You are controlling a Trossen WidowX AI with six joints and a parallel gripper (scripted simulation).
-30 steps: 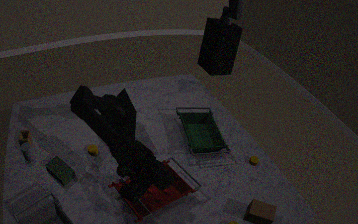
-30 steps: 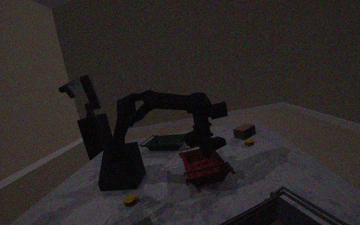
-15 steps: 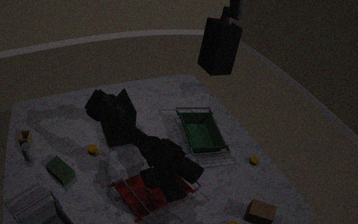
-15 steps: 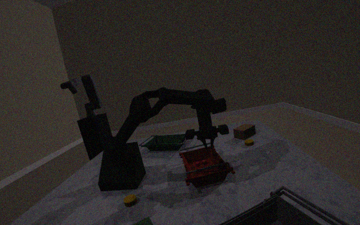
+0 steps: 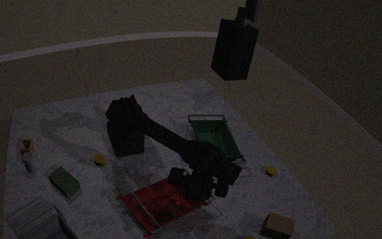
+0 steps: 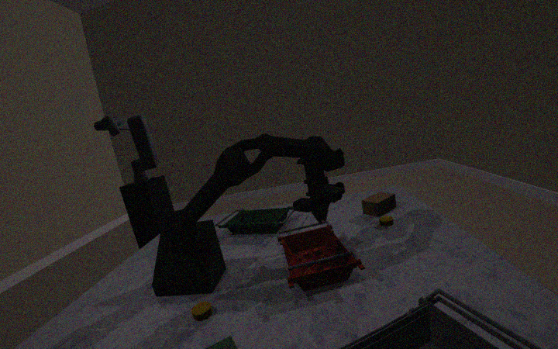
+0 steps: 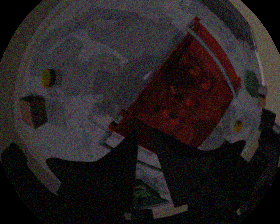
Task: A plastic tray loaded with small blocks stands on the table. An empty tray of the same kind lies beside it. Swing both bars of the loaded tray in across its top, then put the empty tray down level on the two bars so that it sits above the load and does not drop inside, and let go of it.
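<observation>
Right now my gripper tip is 290 mm past the green tray, 260 mm to the right of it and 50 mm above it. Round my gripper tip: green block (450 mm to the right, 230 mm behind, 80 mm below).
</observation>
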